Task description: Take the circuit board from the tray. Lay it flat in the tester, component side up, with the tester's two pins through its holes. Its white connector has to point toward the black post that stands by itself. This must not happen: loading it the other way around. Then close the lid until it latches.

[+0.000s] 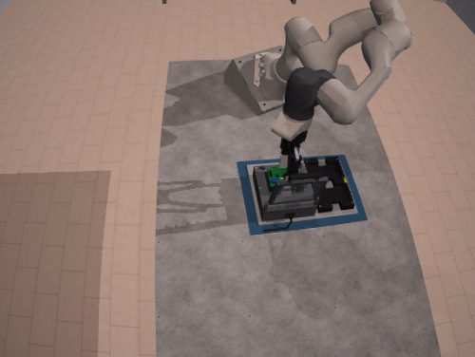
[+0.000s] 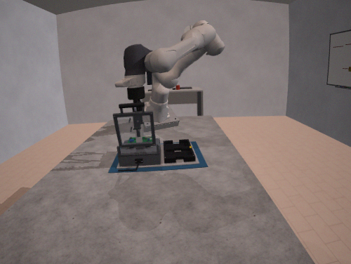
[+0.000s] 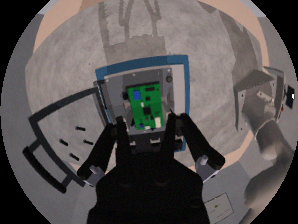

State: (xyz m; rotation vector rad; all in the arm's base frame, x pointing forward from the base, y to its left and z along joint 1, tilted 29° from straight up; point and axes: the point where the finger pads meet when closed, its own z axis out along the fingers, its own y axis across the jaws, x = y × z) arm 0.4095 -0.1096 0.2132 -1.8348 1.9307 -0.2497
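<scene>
Now: the green circuit board 20 mm below my hand. From my hand the other things lie so: tester bed (10 mm ahead, 10 mm to the left, 40 mm below); then framed clear lid (130 mm ahead, 80 mm above).
</scene>
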